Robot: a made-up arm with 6 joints.
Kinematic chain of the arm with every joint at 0, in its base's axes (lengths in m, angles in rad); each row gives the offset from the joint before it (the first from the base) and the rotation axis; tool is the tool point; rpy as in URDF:
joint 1: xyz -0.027 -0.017 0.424 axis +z
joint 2: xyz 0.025 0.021 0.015 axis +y
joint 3: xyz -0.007 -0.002 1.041 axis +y
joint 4: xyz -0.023 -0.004 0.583 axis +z
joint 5: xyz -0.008 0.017 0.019 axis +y
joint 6: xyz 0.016 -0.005 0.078 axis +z
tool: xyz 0.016 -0.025 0.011 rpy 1.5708 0 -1.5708
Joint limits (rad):
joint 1: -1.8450..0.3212
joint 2: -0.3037..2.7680
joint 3: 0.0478..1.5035
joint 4: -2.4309..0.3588
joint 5: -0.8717..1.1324
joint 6: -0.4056..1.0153
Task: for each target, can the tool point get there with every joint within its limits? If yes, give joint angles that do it. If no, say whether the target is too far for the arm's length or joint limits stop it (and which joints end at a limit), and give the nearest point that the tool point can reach.
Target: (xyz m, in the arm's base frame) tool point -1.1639 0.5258 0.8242
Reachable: no: joint limits stop it (at a limit: joint 2, joint 3, joint 4, joint 5) | nearest point -0.5112 0.2142 1.9886 | short by 1.371 m
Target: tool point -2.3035 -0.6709 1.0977
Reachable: no: too far | nearest point -0.4393 -1.1953 1.0977 | short by 1.937 m
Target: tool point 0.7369 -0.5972 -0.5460
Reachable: yes | joints -0.6283 1.8713 1.3767 -0.8919 0.1244 0.0254
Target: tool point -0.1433 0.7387 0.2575
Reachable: no: joint limits stop it (at a limit: joint 2, joint 3, joint 6) | nearest point -0.0533 0.1536 -0.7261 | short by 1.148 m
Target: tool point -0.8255 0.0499 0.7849
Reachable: no: joint limits stop it (at a limit: joint 1, joint 3, joint 5, joint 6) | nearest point -0.1960 -0.4237 1.5635 | short by 1.108 m
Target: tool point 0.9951 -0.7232 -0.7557
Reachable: yes | joints -0.5980 2.2624 0.1832 -0.2968 0.3098 0.2960
